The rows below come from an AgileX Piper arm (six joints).
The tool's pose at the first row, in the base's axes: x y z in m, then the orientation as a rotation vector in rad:
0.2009 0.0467 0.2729 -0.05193 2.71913 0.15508
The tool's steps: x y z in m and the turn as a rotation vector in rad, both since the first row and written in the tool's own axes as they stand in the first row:
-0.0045 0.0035 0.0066 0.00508 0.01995 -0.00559
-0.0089 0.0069 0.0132 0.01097 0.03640 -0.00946
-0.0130 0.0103 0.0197 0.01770 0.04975 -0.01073
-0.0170 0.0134 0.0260 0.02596 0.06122 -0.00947
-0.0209 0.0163 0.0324 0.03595 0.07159 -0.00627
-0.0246 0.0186 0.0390 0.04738 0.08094 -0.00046
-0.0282 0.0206 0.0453 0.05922 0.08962 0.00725
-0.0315 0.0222 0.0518 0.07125 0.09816 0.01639
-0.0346 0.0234 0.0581 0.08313 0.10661 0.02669
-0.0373 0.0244 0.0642 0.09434 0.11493 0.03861
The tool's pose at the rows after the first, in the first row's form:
0.2075 0.0510 0.2691 -0.05991 2.73896 0.14678
0.2139 0.0552 0.2652 -0.06504 2.75544 0.13775
0.2201 0.0594 0.2613 -0.06609 2.76903 0.12822
0.2261 0.0633 0.2576 -0.06303 2.78098 0.11724
0.2321 0.0669 0.2536 -0.05664 2.79201 0.10436
0.2380 0.0700 0.2494 -0.04608 2.80220 0.09018
0.2437 0.0728 0.2453 -0.03263 2.81175 0.07593
0.2492 0.0752 0.2409 -0.01706 2.82114 0.06176
0.2545 0.0772 0.2366 0.00016 2.83036 0.04807
0.2594 0.0789 0.2323 0.01956 2.83937 0.03573

